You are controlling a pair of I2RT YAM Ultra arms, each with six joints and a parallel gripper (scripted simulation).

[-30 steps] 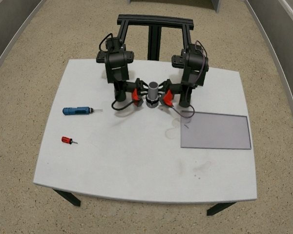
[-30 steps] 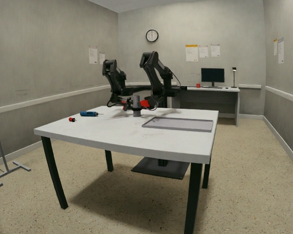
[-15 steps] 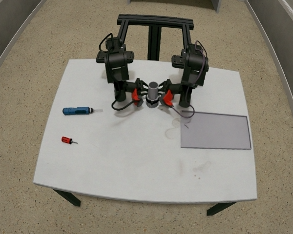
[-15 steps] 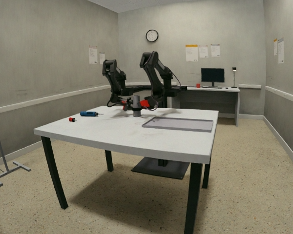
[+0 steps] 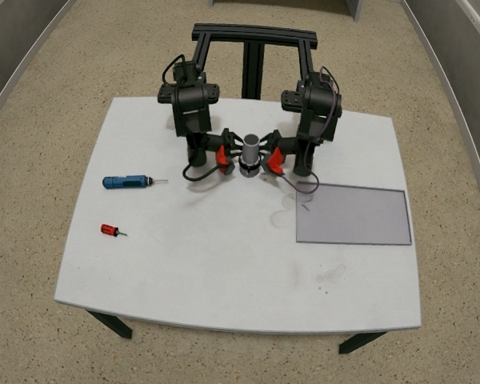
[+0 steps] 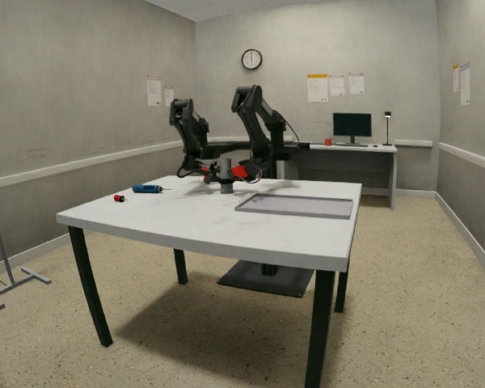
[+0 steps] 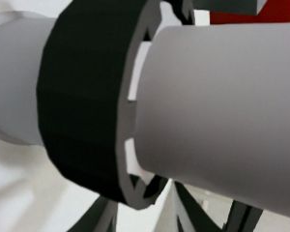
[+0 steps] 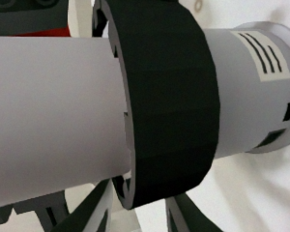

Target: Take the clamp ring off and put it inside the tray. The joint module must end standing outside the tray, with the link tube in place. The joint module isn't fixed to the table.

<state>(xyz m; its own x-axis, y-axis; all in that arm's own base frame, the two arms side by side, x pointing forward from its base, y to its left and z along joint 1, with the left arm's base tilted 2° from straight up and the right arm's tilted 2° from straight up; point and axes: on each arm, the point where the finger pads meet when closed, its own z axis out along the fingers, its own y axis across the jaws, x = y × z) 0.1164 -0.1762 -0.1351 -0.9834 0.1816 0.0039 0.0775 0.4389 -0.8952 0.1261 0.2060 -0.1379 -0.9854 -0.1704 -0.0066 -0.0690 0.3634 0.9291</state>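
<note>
Right now my left hand is 5 cm short of the black clamp ring and 1 cm to the left of it. Round my left hand: grey joint module 5 cm ahead, 1 cm to the right, 3 cm below; then small grey pin 17 cm ahead, 17 cm to the left, 5 cm below; then grey link tube 5 cm ahead, 1 cm to the right, 5 cm above.
Right now my right hand is 40 mm short of the black clamp ring and 20 mm to the right of it. Round my right hand: grey joint module: 40 mm ahead, 20 mm to the left, 30 mm below; then small grey pin: 170 mm ahead, 200 mm to the left, 50 mm below; then grey link tube: 50 mm ahead, 20 mm to the left, 50 mm above.
</note>
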